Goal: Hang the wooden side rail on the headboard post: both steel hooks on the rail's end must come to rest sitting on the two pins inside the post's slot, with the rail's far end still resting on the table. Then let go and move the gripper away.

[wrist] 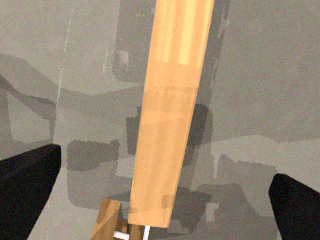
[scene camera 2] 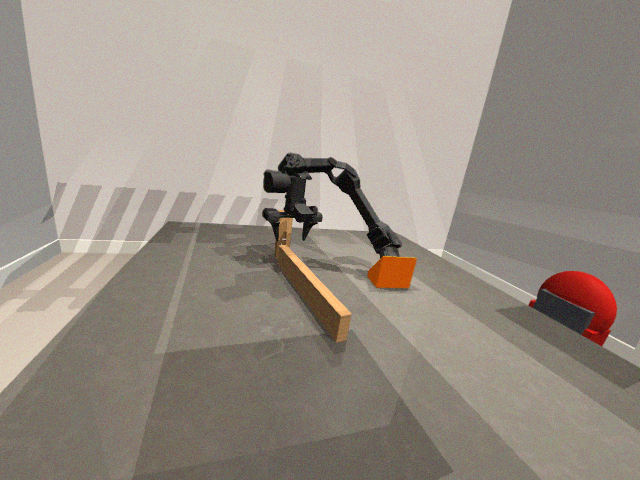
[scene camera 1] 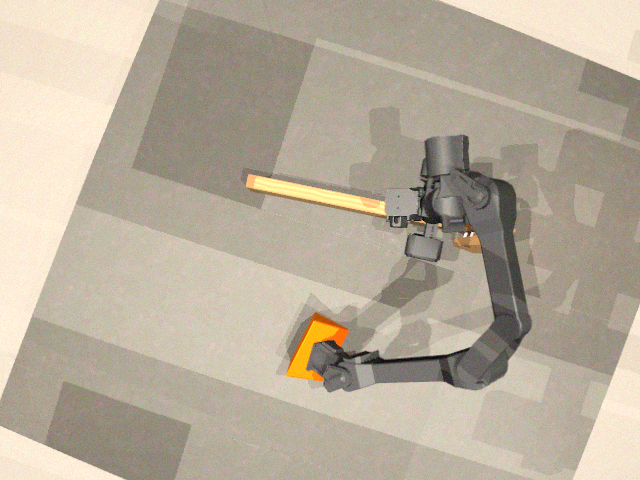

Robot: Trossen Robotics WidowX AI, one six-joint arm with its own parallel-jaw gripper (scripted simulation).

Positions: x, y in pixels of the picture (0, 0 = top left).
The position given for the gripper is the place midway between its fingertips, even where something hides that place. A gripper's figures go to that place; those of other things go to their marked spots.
Labels:
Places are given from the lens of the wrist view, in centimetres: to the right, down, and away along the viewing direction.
gripper (wrist: 170, 171): 0, 2, 10
wooden side rail (wrist: 178, 43): 1, -4, 12

